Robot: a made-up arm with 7 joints. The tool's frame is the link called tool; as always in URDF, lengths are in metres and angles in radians. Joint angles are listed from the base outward.
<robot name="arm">
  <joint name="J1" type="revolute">
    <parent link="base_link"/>
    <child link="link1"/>
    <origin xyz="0.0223 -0.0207 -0.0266" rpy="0 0 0"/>
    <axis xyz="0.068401 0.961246 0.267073"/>
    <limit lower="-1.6" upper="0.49"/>
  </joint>
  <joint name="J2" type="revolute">
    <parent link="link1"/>
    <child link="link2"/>
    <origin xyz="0.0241 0.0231 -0.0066" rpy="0 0 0"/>
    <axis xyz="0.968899 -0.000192 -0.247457"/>
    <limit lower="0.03" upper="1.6"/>
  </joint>
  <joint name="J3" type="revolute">
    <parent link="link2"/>
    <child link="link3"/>
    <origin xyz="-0.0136 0.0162 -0.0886" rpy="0 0 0"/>
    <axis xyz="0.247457 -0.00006 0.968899"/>
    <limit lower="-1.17" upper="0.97"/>
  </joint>
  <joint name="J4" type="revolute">
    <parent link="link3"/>
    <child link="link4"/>
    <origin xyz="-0.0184 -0.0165 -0.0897" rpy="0 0 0"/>
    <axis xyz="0.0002 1 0.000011"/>
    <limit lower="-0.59" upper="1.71"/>
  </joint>
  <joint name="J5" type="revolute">
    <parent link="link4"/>
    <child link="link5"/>
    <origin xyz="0.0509 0.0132 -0.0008" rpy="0 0 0"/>
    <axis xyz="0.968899 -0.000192 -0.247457"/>
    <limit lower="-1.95" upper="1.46"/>
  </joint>
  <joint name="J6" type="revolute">
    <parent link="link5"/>
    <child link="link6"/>
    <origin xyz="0.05 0.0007 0.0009" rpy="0 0 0"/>
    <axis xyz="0.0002 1 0.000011"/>
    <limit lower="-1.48" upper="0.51"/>
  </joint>
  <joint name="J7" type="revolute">
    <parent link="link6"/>
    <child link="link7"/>
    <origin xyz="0.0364 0.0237 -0.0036" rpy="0 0 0"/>
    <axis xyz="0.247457 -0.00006 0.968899"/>
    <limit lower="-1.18" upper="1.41"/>
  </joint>
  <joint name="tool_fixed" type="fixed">
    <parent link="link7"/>
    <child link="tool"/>
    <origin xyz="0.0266 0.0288 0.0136" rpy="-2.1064 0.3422 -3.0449"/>
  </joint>
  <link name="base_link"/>
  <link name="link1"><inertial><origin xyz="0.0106 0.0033 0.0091"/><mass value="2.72"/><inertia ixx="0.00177" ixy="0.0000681" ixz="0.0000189" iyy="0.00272" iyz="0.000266" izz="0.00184"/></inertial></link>
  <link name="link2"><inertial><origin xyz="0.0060 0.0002 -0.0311"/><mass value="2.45"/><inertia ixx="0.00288" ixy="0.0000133" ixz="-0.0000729" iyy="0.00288" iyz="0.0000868" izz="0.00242"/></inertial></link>
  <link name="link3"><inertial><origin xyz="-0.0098 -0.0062 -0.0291"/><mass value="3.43"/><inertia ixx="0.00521" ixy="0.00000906" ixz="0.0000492" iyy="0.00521" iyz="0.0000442" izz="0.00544"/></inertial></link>
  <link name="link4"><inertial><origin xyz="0.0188 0.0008 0.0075"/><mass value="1.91"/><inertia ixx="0.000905" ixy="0.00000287" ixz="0" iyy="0.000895" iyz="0" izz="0.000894"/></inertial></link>
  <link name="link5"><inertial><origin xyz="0.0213 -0.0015 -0.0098"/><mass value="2.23"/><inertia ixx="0.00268" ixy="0.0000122" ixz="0.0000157" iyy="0.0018" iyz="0" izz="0.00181"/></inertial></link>
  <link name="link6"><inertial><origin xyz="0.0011 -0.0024 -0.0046"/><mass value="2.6"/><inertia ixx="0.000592" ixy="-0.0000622" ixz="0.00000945" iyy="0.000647" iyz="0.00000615" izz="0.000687"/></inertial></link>
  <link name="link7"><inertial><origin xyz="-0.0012 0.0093 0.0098"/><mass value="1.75"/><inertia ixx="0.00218" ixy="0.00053" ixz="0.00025" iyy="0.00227" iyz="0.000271" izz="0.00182"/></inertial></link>
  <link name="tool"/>
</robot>
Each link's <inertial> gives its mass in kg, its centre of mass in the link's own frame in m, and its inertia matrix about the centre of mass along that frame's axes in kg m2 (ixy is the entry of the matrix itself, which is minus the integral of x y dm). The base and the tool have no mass. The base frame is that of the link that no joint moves.
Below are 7 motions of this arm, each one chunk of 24 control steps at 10 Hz.
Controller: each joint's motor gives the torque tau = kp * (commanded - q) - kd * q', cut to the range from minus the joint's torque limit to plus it. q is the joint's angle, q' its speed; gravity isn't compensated. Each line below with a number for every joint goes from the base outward.
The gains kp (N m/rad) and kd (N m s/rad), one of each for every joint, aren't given. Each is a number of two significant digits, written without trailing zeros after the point. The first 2 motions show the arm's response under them.
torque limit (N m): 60 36 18 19 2.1 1.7 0.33
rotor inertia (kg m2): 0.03 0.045 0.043 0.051 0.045 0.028 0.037
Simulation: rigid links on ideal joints. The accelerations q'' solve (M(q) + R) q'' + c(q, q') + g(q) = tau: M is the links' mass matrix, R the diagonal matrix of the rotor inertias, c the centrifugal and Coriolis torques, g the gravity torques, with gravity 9.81 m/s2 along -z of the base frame. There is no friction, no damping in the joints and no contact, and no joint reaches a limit. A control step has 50 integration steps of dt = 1/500 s. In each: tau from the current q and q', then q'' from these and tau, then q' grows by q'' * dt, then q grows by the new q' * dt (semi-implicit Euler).
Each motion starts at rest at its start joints. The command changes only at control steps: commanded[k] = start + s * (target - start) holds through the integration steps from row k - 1 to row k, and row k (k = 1, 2, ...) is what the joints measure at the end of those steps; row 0 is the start. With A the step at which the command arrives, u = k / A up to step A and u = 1 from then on. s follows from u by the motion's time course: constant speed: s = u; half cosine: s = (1 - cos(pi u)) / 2; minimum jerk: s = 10 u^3 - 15 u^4 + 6 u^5; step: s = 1 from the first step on.
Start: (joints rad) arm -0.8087 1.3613 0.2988 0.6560 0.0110 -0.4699 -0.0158
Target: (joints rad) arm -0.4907 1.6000 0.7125 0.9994 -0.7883 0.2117 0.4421
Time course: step
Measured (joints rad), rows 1 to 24:
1: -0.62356 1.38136 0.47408 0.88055 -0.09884 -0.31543 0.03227
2: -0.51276 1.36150 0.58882 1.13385 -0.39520 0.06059 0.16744
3: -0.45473 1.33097 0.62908 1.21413 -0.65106 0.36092 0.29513
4: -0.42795 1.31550 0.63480 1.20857 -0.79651 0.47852 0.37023
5: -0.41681 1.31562 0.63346 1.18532 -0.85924 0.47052 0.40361
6: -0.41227 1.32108 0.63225 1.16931 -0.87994 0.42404 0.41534
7: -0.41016 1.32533 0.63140 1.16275 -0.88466 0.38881 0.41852
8: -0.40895 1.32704 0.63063 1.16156 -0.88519 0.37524 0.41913
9: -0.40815 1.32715 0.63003 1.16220 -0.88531 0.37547 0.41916
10: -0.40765 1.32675 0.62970 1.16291 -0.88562 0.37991 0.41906
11: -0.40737 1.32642 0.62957 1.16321 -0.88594 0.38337 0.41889
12: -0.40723 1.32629 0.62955 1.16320 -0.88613 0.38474 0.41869
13: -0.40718 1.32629 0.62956 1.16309 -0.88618 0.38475 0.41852
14: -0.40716 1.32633 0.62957 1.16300 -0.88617 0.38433 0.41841
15: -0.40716 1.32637 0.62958 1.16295 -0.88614 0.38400 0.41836
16: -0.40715 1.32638 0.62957 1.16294 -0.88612 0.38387 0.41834
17: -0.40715 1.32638 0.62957 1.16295 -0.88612 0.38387 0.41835
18: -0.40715 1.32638 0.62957 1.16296 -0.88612 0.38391 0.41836
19: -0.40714 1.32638 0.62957 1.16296 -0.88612 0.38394 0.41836
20: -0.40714 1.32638 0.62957 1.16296 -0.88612 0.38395 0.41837
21: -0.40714 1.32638 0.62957 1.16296 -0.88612 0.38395 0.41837
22: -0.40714 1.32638 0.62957 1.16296 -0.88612 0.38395 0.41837
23: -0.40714 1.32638 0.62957 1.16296 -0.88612 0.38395 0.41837
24: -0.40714 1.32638 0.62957 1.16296 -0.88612 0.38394 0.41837
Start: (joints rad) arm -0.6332 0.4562 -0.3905 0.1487 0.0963 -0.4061 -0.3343
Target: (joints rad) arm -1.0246 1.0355 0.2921 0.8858 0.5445 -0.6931 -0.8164
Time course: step
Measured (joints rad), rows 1 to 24:
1: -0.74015 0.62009 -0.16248 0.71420 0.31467 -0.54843 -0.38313
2: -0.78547 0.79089 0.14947 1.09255 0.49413 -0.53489 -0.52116
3: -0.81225 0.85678 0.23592 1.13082 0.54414 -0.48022 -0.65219
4: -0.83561 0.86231 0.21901 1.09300 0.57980 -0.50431 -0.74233
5: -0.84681 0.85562 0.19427 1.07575 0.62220 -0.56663 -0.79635
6: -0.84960 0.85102 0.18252 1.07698 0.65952 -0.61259 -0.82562
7: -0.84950 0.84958 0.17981 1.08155 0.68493 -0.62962 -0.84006
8: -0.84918 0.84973 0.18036 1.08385 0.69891 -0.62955 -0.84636
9: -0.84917 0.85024 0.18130 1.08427 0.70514 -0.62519 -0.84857
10: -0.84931 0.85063 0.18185 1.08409 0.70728 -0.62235 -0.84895
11: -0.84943 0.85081 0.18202 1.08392 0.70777 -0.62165 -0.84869
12: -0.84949 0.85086 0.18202 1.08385 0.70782 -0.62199 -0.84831
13: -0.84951 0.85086 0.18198 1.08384 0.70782 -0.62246 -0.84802
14: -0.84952 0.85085 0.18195 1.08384 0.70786 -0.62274 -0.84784
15: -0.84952 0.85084 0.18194 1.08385 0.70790 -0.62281 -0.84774
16: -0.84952 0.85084 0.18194 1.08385 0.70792 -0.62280 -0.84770
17: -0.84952 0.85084 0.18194 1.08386 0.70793 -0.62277 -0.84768
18: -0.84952 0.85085 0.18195 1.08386 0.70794 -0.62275 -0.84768
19: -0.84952 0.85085 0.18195 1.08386 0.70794 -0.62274 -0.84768
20: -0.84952 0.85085 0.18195 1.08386 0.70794 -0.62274 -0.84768
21: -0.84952 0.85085 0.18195 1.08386 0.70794 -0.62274 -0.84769
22: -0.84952 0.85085 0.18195 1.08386 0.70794 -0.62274 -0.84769
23: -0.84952 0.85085 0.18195 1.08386 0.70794 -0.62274 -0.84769
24: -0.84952 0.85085 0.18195 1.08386 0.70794 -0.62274 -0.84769
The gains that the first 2 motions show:
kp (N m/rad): 110 93 32 29 5.2 3.3 2.3
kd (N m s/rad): 18 13 2.7 2.4 0.96 0.42 0.5
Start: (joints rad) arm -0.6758 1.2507 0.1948 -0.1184 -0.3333 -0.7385 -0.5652
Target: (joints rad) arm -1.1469 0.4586 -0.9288 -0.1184 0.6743 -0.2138 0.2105
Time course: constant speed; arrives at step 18
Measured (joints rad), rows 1 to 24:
1: -0.64475 1.16296 0.09052 -0.11184 -0.30221 -0.75634 -0.54807
2: -0.61934 1.06902 -0.06840 -0.06525 -0.23762 -0.73243 -0.51216
3: -0.61359 1.00373 -0.16485 -0.02691 -0.16741 -0.66108 -0.47124
4: -0.62330 0.95730 -0.22481 -0.00949 -0.10377 -0.58965 -0.42941
5: -0.64111 0.91828 -0.27816 -0.00231 -0.04571 -0.53877 -0.38754
6: -0.66216 0.88115 -0.33478 0.00277 0.01095 -0.50435 -0.34571
7: -0.68440 0.84440 -0.39431 0.00822 0.06861 -0.47667 -0.30391
8: -0.70723 0.80788 -0.45481 0.01387 0.12757 -0.44993 -0.26207
9: -0.73050 0.77163 -0.51533 0.01919 0.18738 -0.42271 -0.22010
10: -0.75416 0.73559 -0.57575 0.02394 0.24758 -0.39557 -0.17794
11: -0.77817 0.69967 -0.63618 0.02806 0.30796 -0.36926 -0.13553
12: -0.80250 0.66379 -0.69671 0.03158 0.36844 -0.34416 -0.09284
13: -0.82716 0.62789 -0.75741 0.03453 0.42900 -0.32025 -0.04985
14: -0.85214 0.59192 -0.81829 0.03696 0.48961 -0.29739 -0.00656
15: -0.87744 0.55582 -0.87940 0.03888 0.55024 -0.27542 0.03701
16: -0.90306 0.51955 -0.94076 0.04032 0.61084 -0.25420 0.08084
17: -0.92900 0.48304 -1.00236 0.04131 0.67133 -0.23362 0.12488
18: -0.95525 0.44627 -1.06423 0.04187 0.73165 -0.21358 0.16909
19: -0.96917 0.42759 -1.08898 0.03873 0.77933 -0.20912 0.20395
20: -0.97721 0.42240 -1.08965 0.03834 0.80512 -0.21425 0.22643
21: -0.98165 0.42138 -1.08716 0.03871 0.81614 -0.21860 0.23924
22: -0.98374 0.42119 -1.08679 0.03864 0.82047 -0.22077 0.24569
23: -0.98463 0.42111 -1.08735 0.03845 0.82235 -0.22188 0.24848
24: -0.98502 0.42107 -1.08776 0.03838 0.82328 -0.22247 0.24944

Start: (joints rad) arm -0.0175 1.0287 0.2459 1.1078 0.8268 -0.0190 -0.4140
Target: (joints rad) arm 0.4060 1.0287 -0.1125 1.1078 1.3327 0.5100 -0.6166
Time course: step
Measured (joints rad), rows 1 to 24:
1: 0.15065 0.97541 -0.01859 1.05673 0.94015 0.14225 -0.45793
2: 0.28167 0.86431 -0.20546 1.11005 1.17813 0.28573 -0.54010
3: 0.34584 0.82508 -0.22731 1.11536 1.33545 0.31438 -0.60372
4: 0.36166 0.83204 -0.19717 1.09030 1.38918 0.32176 -0.63685
5: 0.36185 0.84589 -0.17628 1.07229 1.39049 0.34106 -0.64993
6: 0.36160 0.85329 -0.17120 1.06801 1.38105 0.35732 -0.65306
7: 0.36280 0.85496 -0.17285 1.06927 1.37570 0.36123 -0.65248
8: 0.36399 0.85445 -0.17487 1.07012 1.37462 0.35724 -0.65108
9: 0.36454 0.85386 -0.17566 1.06986 1.37502 0.35257 -0.64991
10: 0.36467 0.85367 -0.17565 1.06945 1.37534 0.35046 -0.64922
11: 0.36466 0.85373 -0.17546 1.06931 1.37535 0.35052 -0.64890
12: 0.36465 0.85383 -0.17534 1.06934 1.37525 0.35126 -0.64881
13: 0.36465 0.85388 -0.17531 1.06937 1.37516 0.35178 -0.64880
14: 0.36466 0.85389 -0.17533 1.06938 1.37513 0.35192 -0.64881
15: 0.36466 0.85388 -0.17535 1.06937 1.37513 0.35185 -0.64882
16: 0.36467 0.85387 -0.17535 1.06936 1.37514 0.35175 -0.64883
17: 0.36467 0.85387 -0.17536 1.06936 1.37515 0.35171 -0.64883
18: 0.36467 0.85387 -0.17535 1.06936 1.37515 0.35171 -0.64883
19: 0.36467 0.85387 -0.17535 1.06936 1.37515 0.35172 -0.64883
20: 0.36467 0.85387 -0.17535 1.06936 1.37515 0.35173 -0.64883
21: 0.36467 0.85387 -0.17535 1.06936 1.37515 0.35173 -0.64883
22: 0.36467 0.85387 -0.17535 1.06936 1.37515 0.35173 -0.64883
23: 0.36467 0.85387 -0.17535 1.06936 1.37515 0.35173 -0.64883
24: 0.36467 0.85387 -0.17535 1.06936 1.37515 0.35173 -0.64883

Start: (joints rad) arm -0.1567 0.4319 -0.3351 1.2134 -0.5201 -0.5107 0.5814
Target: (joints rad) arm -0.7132 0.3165 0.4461 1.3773 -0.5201 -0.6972 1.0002
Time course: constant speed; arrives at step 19
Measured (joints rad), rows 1 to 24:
1: -0.15282 0.38513 -0.32256 1.26108 -0.51675 -0.47999 0.58042
2: -0.15213 0.34042 -0.30455 1.29753 -0.50968 -0.42002 0.58635
3: -0.16689 0.32111 -0.26445 1.31039 -0.50504 -0.38820 0.59921
4: -0.19019 0.31438 -0.21862 1.31775 -0.50509 -0.39256 0.61610
5: -0.21526 0.31001 -0.17467 1.32797 -0.50740 -0.41163 0.63556
6: -0.23986 0.30483 -0.13252 1.34106 -0.51034 -0.42837 0.65688
7: -0.26399 0.29890 -0.09078 1.35508 -0.51350 -0.43872 0.67939
8: -0.28807 0.29274 -0.04881 1.36897 -0.51686 -0.44541 0.70246
9: -0.31228 0.28665 -0.00655 1.38253 -0.52044 -0.45159 0.72560
10: -0.33662 0.28067 0.03596 1.39589 -0.52420 -0.45861 0.74858
11: -0.36104 0.27478 0.07866 1.40915 -0.52815 -0.46649 0.77130
12: -0.38553 0.26897 0.12151 1.42232 -0.53228 -0.47486 0.79374
13: -0.41008 0.26323 0.16450 1.43536 -0.53657 -0.48345 0.81593
14: -0.43468 0.25755 0.20761 1.44822 -0.54102 -0.49221 0.83788
15: -0.45933 0.25194 0.25080 1.46088 -0.54559 -0.50114 0.85961
16: -0.48404 0.24639 0.29407 1.47330 -0.55027 -0.51031 0.88113
17: -0.50880 0.24092 0.33738 1.48545 -0.55501 -0.51974 0.90246
18: -0.53361 0.23551 0.38071 1.49732 -0.55981 -0.52944 0.92361
19: -0.55847 0.23016 0.42405 1.50887 -0.56462 -0.53942 0.94461
20: -0.57239 0.22753 0.43783 1.51094 -0.56942 -0.54620 0.96181
21: -0.57825 0.22671 0.44081 1.51285 -0.57189 -0.54935 0.97211
22: -0.58013 0.22648 0.44181 1.51510 -0.57365 -0.54965 0.97705
23: -0.58055 0.22640 0.44226 1.51646 -0.57513 -0.54873 0.97888
24: -0.58064 0.22640 0.44244 1.51688 -0.57614 -0.54792 0.97924

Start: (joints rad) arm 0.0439 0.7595 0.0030 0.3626 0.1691 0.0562 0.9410
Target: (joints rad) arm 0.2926 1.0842 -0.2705 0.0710 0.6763 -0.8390 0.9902
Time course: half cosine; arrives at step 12
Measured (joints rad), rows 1 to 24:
1: 0.05610 0.70367 -0.05550 0.44158 0.17866 0.06569 0.94615
2: 0.08386 0.65744 -0.13377 0.50082 0.20603 0.08908 0.95815
3: 0.10503 0.65297 -0.16185 0.48970 0.24321 0.07245 0.96993
4: 0.12146 0.67686 -0.17241 0.45129 0.28497 0.00177 0.97862
5: 0.14090 0.71199 -0.19278 0.41062 0.33549 -0.10158 0.98527
6: 0.16509 0.75039 -0.22471 0.37104 0.39788 -0.21718 0.99163
7: 0.19192 0.78985 -0.25977 0.33156 0.46949 -0.33461 0.99831
8: 0.21872 0.82887 -0.29157 0.29328 0.54408 -0.44779 1.00499
9: 0.24342 0.86516 -0.31757 0.25874 0.61508 -0.55061 1.01106
10: 0.26436 0.89611 -0.33692 0.23051 0.67710 -0.63658 1.01602
11: 0.28020 0.91948 -0.34905 0.21059 0.72615 -0.69996 1.01963
12: 0.28987 0.93356 -0.35363 0.20033 0.75951 -0.73658 1.02182
13: 0.29446 0.94013 -0.35333 0.19721 0.77770 -0.74856 1.02288
14: 0.29648 0.94300 -0.35229 0.19647 0.78545 -0.74666 1.02337
15: 0.29739 0.94417 -0.35186 0.19607 0.78801 -0.74193 1.02363
16: 0.29782 0.94461 -0.35183 0.19579 0.78856 -0.73916 1.02379
17: 0.29803 0.94476 -0.35187 0.19563 0.78851 -0.73851 1.02387
18: 0.29813 0.94482 -0.35189 0.19556 0.78839 -0.73880 1.02390
19: 0.29817 0.94485 -0.35189 0.19553 0.78830 -0.73916 1.02390
20: 0.29819 0.94486 -0.35188 0.19552 0.78826 -0.73934 1.02390
21: 0.29820 0.94487 -0.35188 0.19552 0.78824 -0.73936 1.02389
22: 0.29821 0.94487 -0.35187 0.19552 0.78823 -0.73933 1.02389
23: 0.29821 0.94487 -0.35187 0.19552 0.78823 -0.73929 1.02389
24: 0.29821 0.94487 -0.35187 0.19552 0.78822 -0.73928 1.02389

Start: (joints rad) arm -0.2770 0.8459 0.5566 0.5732 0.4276 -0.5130 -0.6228
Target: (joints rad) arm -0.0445 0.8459 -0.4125 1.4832 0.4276 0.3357 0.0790
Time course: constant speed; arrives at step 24
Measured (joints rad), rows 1 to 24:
1: -0.24543 0.77831 0.47697 0.67226 0.43877 -0.49485 -0.61251
2: -0.20451 0.69976 0.36113 0.81594 0.48439 -0.41353 -0.60487
3: -0.17588 0.66069 0.30189 0.88517 0.53040 -0.32308 -0.60208
4: -0.16277 0.65485 0.27542 0.90689 0.54974 -0.27156 -0.59287
5: -0.15715 0.66071 0.25015 0.92178 0.54859 -0.25072 -0.57380
6: -0.15205 0.66563 0.21681 0.94505 0.54186 -0.23645 -0.54809
7: -0.14552 0.66737 0.17867 0.97482 0.53702 -0.21592 -0.51987
8: -0.13820 0.66763 0.14004 1.00588 0.53453 -0.18906 -0.49140
9: -0.13092 0.66786 0.10250 1.03572 0.53278 -0.16033 -0.46319
10: -0.12398 0.66841 0.06581 1.06430 0.53083 -0.13270 -0.43504
11: -0.11727 0.66910 0.02948 1.09229 0.52862 -0.10665 -0.40675
12: -0.11068 0.66976 -0.00673 1.12008 0.52635 -0.08151 -0.37822
13: -0.10414 0.67033 -0.04282 1.14773 0.52415 -0.05665 -0.34942
14: -0.09765 0.67083 -0.07876 1.17522 0.52206 -0.03183 -0.32035
15: -0.09121 0.67126 -0.11454 1.20252 0.52003 -0.00704 -0.29102
16: -0.08483 0.67164 -0.15021 1.22966 0.51805 0.01772 -0.26143
17: -0.07849 0.67196 -0.18579 1.25668 0.51611 0.04246 -0.23157
18: -0.07220 0.67223 -0.22130 1.28360 0.51422 0.06722 -0.20146
19: -0.06593 0.67242 -0.25677 1.31046 0.51238 0.09208 -0.17111
20: -0.05968 0.67256 -0.29222 1.33728 0.51058 0.11710 -0.14053
21: -0.05346 0.67263 -0.32768 1.36409 0.50884 0.14231 -0.10975
22: -0.04724 0.67263 -0.36317 1.39092 0.50713 0.16777 -0.07878
23: -0.04102 0.67257 -0.39871 1.41779 0.50546 0.19352 -0.04764
24: -0.03480 0.67245 -0.43433 1.44474 0.50383 0.21960 -0.01634

